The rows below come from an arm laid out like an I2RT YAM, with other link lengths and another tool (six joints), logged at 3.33 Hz.
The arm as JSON. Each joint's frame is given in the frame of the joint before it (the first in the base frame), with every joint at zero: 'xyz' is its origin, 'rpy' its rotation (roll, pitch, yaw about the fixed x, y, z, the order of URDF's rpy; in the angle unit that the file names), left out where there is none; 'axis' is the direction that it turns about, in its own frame. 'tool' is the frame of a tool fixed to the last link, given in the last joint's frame.
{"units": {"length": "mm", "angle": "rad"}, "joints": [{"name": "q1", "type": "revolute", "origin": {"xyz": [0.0, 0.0, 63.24]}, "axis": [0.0, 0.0, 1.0]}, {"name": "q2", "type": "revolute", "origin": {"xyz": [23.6, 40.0, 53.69], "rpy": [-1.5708, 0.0, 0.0]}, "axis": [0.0, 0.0, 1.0]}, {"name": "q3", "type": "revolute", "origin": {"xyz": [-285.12, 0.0, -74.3], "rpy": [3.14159, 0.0, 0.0]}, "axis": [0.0, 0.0, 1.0]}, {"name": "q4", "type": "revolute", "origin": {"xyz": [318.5, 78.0, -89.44]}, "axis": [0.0, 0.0, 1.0]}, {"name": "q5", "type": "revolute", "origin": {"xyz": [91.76, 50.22, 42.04], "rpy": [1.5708, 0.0, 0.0]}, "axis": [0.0, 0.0, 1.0]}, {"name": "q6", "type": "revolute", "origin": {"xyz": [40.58, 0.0, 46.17], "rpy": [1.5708, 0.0, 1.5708]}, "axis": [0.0, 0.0, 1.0]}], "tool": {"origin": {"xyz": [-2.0, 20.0, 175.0], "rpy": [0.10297, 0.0, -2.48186]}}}
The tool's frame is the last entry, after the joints.
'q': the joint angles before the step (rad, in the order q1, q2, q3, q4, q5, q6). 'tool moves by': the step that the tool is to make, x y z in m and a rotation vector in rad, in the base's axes. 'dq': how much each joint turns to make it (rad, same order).
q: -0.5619, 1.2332, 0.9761, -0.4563, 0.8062, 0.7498
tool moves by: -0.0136, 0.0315, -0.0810, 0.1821, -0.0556, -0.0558
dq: 0.0043, 0.0084, -0.1066, -0.0962, -0.0938, 0.2337
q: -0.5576, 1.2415, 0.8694, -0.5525, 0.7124, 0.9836
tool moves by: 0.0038, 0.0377, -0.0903, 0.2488, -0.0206, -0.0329
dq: 0.0018, 0.1246, -0.0443, -0.0497, -0.1735, 0.1767
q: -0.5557, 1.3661, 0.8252, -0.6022, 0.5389, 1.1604
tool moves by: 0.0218, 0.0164, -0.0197, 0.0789, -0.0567, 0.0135
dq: 0.0200, 0.0494, 0.0051, 0.0273, -0.0858, 0.0516
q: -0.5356, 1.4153, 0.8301, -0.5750, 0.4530, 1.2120
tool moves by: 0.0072, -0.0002, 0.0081, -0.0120, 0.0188, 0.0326
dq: 0.0142, 0.0119, 0.0337, -0.0197, 0.0108, -0.0277
